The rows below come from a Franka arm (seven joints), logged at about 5 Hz.
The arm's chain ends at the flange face. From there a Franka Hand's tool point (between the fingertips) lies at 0.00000 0.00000 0.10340 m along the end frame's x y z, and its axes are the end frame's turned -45 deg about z.
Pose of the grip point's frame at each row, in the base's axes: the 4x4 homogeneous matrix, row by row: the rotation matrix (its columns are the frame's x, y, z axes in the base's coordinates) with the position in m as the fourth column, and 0 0 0 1 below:
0.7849 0.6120 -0.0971 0.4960; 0.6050 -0.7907 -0.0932 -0.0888; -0.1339 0.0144 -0.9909 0.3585; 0 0 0 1
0.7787 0.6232 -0.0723 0.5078; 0.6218 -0.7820 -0.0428 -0.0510; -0.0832 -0.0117 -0.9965 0.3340; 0 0 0 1
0.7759 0.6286 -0.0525 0.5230; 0.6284 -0.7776 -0.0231 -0.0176; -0.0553 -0.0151 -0.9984 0.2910; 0 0 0 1
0.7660 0.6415 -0.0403 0.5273; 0.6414 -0.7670 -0.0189 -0.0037; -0.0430 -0.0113 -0.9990 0.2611; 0 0 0 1
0.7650 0.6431 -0.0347 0.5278; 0.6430 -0.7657 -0.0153 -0.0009; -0.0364 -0.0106 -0.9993 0.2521; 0 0 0 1
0.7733 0.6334 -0.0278 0.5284; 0.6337 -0.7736 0.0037 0.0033; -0.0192 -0.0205 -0.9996 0.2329; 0 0 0 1
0.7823 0.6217 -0.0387 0.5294; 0.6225 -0.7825 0.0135 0.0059; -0.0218 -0.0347 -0.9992 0.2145; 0 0 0 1
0.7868 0.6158 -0.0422 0.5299; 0.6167 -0.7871 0.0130 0.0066; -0.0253 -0.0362 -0.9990 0.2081; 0 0 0 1
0.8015 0.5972 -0.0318 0.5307; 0.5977 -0.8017 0.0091 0.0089; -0.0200 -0.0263 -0.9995 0.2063; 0 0 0 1
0.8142 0.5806 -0.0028 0.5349; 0.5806 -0.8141 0.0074 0.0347; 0.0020 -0.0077 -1.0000 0.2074; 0 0 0 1
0.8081 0.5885 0.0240 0.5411; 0.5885 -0.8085 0.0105 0.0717; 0.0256 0.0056 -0.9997 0.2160; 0 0 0 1
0.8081 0.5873 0.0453 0.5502; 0.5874 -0.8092 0.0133 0.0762; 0.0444 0.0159 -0.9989 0.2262; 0 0 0 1
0.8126 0.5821 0.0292 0.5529; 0.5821 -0.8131 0.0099 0.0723; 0.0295 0.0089 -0.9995 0.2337; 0 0 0 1
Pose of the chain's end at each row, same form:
0.9878 -0.1223 -0.0971 0.5060; -0.1313 -0.9869 -0.0932 -0.0792; -0.0845 0.1049 -0.9909 0.4610; 0 0 0 1
0.9913 -0.1100 -0.0723 0.5153; -0.1133 -0.9926 -0.0428 -0.0466; -0.0671 0.0506 -0.9965 0.4370; 0 0 0 1
0.9931 -0.1042 -0.0525 0.5284; -0.1055 -0.9942 -0.0231 -0.0152; -0.0498 0.0284 -0.9984 0.3942; 0 0 0 1
0.9953 -0.0880 -0.0403 0.5315; -0.0888 -0.9959 -0.0189 -0.0017; -0.0384 0.0224 -0.9990 0.3644; 0 0 0 1
0.9957 -0.0862 -0.0347 0.5314; -0.0868 -0.9961 -0.0153 0.0007; -0.0332 0.0182 -0.9993 0.3554; 0 0 0 1
0.9947 -0.0989 -0.0278 0.5313; -0.0989 -0.9951 0.0037 0.0029; -0.0281 -0.0009 -0.9996 0.3363; 0 0 0 1
0.9928 -0.1136 -0.0387 0.5334; -0.1131 -0.9935 0.0135 0.0045; -0.0400 -0.0091 -0.9992 0.3178; 0 0 0 1
0.9918 -0.1209 -0.0422 0.5343; -0.1205 -0.9926 0.0130 0.0053; -0.0435 -0.0077 -0.9990 0.3114; 0 0 0 1
0.9890 -0.1445 -0.0318 0.5340; -0.1442 -0.9895 0.0091 0.0080; -0.0327 -0.0045 -0.9995 0.3096; 0 0 0 1
0.9863 -0.1652 -0.0028 0.5352; -0.1651 -0.9862 0.0074 0.0339; -0.0040 -0.0069 -1.0000 0.3108; 0 0 0 1
0.9875 -0.1553 0.0240 0.5386; -0.1556 -0.9878 0.0105 0.0706; 0.0221 -0.0141 -0.9997 0.3194; 0 0 0 1
0.9867 -0.1561 0.0453 0.5455; -0.1568 -0.9875 0.0133 0.0748; 0.0426 -0.0202 -0.9989 0.3295; 0 0 0 1
0.9862 -0.1630 0.0292 0.5499; -0.1633 -0.9866 0.0099 0.0713; 0.0272 -0.0146 -0.9995 0.3370; 0 0 0 1

